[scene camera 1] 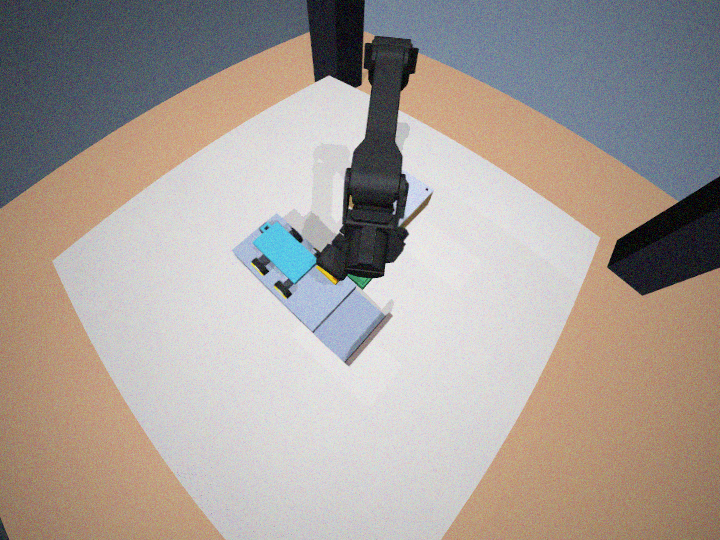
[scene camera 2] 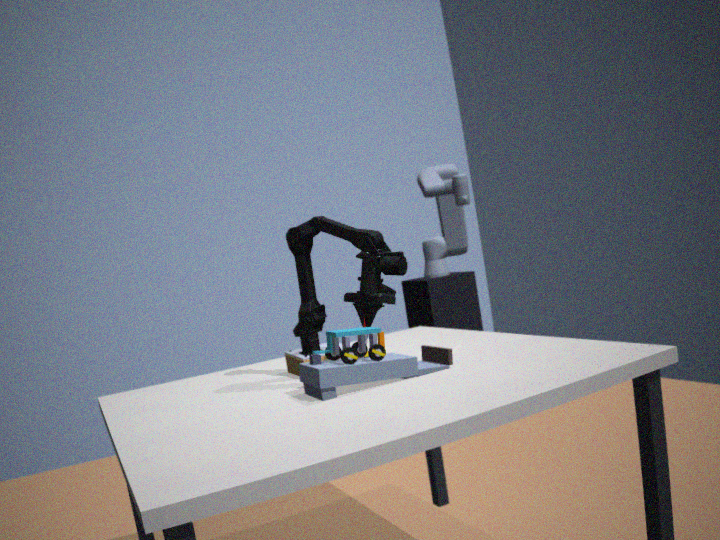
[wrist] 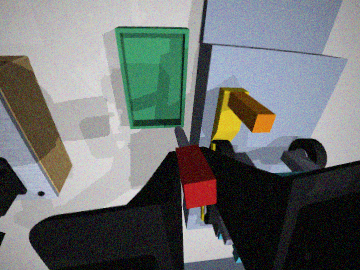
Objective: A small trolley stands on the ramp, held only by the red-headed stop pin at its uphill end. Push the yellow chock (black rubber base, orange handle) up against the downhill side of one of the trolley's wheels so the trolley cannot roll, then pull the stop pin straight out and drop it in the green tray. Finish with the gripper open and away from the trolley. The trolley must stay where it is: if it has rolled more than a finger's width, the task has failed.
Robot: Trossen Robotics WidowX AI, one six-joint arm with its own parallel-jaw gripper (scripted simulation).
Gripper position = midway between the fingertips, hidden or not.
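Note:
Scene camera 1 shows my gripper (scene camera 1: 348, 247), a trolley (scene camera 1: 282, 247) and a grey ramp (scene camera 1: 314, 298). Scene camera 2 shows the trolley (scene camera 2: 349, 356) and my gripper (scene camera 2: 366, 328). In the wrist view, my gripper (wrist: 187, 155) carries a red-headed stop pin (wrist: 198, 182); the trolley (wrist: 297, 162), the ramp (wrist: 296, 86), a yellow chock (wrist: 234, 106) and a green tray (wrist: 154, 61) are visible as well.

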